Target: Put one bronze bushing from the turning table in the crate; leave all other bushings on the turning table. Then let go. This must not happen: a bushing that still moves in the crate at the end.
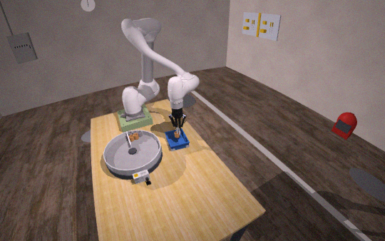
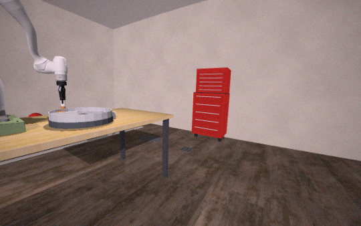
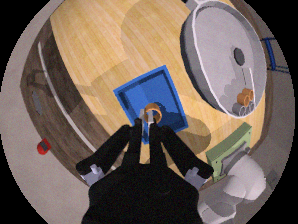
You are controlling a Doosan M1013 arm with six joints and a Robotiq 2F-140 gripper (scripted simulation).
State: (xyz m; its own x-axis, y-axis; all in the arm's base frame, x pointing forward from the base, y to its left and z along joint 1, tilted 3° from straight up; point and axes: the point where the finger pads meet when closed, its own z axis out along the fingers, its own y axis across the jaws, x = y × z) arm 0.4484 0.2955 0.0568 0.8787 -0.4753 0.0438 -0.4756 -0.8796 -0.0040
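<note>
My gripper is now 1 cm past the blue crate, 2 cm to the left of it and 9 cm above it. The rest, counted from my hand: round grey turning table 4 cm ahead, 37 cm to the right, 7 cm below.
</note>
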